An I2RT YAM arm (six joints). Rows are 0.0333 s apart.
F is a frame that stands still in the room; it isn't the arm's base.
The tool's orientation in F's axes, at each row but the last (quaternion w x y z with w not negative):
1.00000, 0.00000, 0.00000, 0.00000
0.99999, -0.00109, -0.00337, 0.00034
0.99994, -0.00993, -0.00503, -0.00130
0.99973, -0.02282, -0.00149, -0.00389
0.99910, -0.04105, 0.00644, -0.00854
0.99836, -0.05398, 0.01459, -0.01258
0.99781, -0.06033, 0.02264, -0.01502
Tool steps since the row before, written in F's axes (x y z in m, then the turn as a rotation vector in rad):
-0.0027, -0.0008, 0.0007, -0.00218, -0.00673, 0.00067
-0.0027, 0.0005, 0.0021, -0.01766, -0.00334, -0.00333
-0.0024, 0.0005, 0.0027, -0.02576, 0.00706, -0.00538
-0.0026, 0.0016, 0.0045, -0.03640, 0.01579, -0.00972
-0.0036, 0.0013, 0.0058, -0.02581, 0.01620, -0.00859
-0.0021, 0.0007, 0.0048, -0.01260, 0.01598, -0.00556
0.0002, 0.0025, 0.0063, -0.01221, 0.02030, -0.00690
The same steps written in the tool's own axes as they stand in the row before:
-0.0027, -0.0008, 0.0007, -0.00218, -0.00673, 0.00067
-0.0027, 0.0005, 0.0021, -0.01768, -0.00332, -0.00322
-0.0024, 0.0004, 0.0027, -0.02583, 0.00710, -0.00498
-0.0026, 0.0014, 0.0046, -0.03655, 0.01593, -0.00889
-0.0037, 0.0008, 0.0058, -0.02598, 0.01642, -0.00758
-0.0023, 0.0001, 0.0048, -0.01286, 0.01619, -0.00419
-0.0002, 0.0017, 0.0066, -0.01256, 0.02065, -0.00499

